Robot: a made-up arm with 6 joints.
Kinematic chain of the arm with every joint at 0, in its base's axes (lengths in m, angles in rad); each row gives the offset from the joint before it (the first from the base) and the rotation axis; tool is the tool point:
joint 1: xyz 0 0 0.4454 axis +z
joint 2: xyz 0.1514 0 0 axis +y
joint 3: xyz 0 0 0.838 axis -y
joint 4: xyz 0 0 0.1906 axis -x
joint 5: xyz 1.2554 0 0 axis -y
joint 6: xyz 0.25 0 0 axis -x
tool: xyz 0 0 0
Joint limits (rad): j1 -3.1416..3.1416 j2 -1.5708..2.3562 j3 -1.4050..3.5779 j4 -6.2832..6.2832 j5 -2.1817..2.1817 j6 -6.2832..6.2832
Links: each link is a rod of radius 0.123 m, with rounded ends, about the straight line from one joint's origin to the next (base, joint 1, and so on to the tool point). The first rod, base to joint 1, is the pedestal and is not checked.
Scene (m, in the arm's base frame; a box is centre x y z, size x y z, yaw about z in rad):
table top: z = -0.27
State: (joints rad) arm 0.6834 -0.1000 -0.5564 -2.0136 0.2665 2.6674
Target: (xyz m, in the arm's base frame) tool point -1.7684 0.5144 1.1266
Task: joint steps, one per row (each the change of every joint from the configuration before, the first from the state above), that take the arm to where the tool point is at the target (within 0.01 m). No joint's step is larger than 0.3 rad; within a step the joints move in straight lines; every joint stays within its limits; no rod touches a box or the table.
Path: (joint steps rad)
1: 0.2712 0.0394 0.0690 0.0001 -0.0387 0.0000
2: 0.2713 0.0393 0.0689 0.0000 -0.0387 0.0000
3: 0.2712 0.0394 0.0690 0.0001 -0.0387 0.0000
4: 0.2712 0.0394 0.0689 0.0001 -0.0387 0.0000
5: 0.2712 0.0393 0.0690 0.0001 -0.0387 0.0000
6: 0.2713 0.0394 0.0689 0.0000 -0.0387 0.0000
7: 0.2712 0.0394 0.0690 0.0001 -0.0387 0.0000
8: 0.2712 0.0393 0.0689 0.0001 -0.0387 0.0000

